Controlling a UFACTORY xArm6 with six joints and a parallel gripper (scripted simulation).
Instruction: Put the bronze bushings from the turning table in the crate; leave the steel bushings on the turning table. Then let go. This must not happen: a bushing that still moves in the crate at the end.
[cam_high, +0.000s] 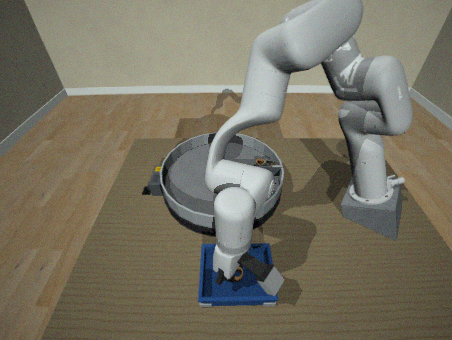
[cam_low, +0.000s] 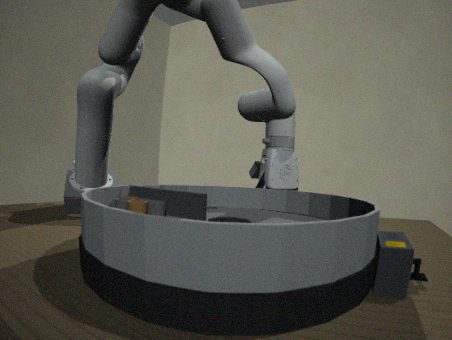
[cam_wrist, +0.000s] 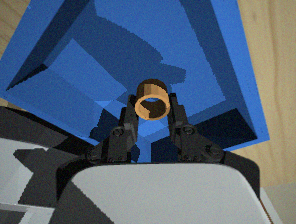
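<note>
Now: the blue crate 1 cm to the left of my hand, 1 cm below it and 1 cm behind it. Also, from my hand: grey turning table (33 cm to the right, 4 cm ahead, 2 cm above).
</note>
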